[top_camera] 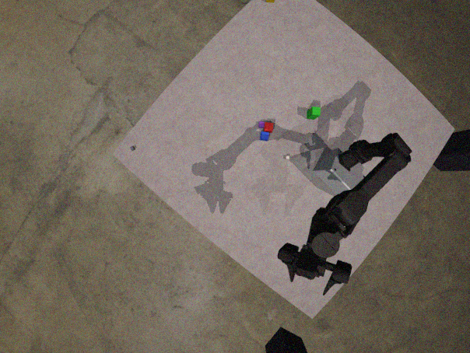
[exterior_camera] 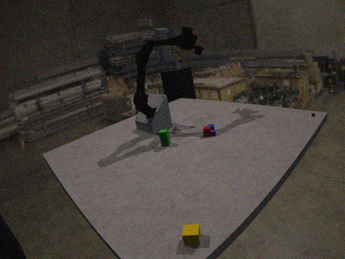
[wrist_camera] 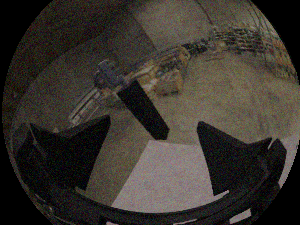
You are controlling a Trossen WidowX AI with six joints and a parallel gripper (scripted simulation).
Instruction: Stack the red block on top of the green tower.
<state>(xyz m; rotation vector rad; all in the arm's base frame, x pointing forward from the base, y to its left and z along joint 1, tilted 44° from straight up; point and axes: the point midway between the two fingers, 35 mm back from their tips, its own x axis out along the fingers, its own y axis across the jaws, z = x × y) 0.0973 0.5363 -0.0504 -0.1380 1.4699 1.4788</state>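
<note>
Now: gripper tip 330 mm short of the red block, 410 mm to the left of it and 430 mm above it. From my gripper tip the other things lie so: small white object: 180 mm ahead, 350 mm to the right, 440 mm below; then purple block: 360 mm ahead, 410 mm to the right, 430 mm below; then blue block: 320 mm ahead, 370 mm to the right, 430 mm below.
</note>
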